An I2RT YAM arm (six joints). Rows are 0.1 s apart.
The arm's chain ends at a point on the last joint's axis. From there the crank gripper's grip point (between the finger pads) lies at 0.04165 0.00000 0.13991 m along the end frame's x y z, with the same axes.
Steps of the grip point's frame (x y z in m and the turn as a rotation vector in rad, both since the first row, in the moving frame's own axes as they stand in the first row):
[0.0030, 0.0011, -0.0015, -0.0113, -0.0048, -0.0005]
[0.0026, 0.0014, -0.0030, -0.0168, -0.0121, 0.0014]
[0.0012, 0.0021, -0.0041, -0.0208, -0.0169, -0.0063]
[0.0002, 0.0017, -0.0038, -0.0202, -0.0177, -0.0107]
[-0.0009, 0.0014, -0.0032, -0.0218, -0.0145, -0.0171]
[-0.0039, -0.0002, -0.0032, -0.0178, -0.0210, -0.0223]
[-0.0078, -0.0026, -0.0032, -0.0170, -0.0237, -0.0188]
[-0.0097, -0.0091, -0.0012, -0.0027, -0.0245, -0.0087]
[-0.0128, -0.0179, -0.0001, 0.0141, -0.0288, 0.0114]
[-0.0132, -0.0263, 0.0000, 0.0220, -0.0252, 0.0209]
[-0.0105, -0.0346, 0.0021, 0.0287, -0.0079, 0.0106]
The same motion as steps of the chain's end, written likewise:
[0.0037, -0.0005, -0.0017, -0.0113, -0.0048, -0.0005]
[0.0043, -0.0010, -0.0035, -0.0168, -0.0121, 0.0014]
[0.0036, -0.0006, -0.0048, -0.0208, -0.0169, -0.0063]
[0.0027, -0.0007, -0.0045, -0.0202, -0.0177, -0.0107]
[0.0011, -0.0010, -0.0038, -0.0218, -0.0145, -0.0171]
[-0.0010, -0.0018, -0.0040, -0.0178, -0.0210, -0.0223]
[-0.0045, -0.0042, -0.0041, -0.0170, -0.0237, -0.0188]
[-0.0063, -0.0091, -0.0022, -0.0027, -0.0245, -0.0087]
[-0.0088, -0.0164, -0.0012, 0.0141, -0.0288, 0.0114]
[-0.0097, -0.0240, -0.0010, 0.0220, -0.0252, 0.0209]
[-0.0094, -0.0310, 0.0018, 0.0287, -0.0079, 0.0106]

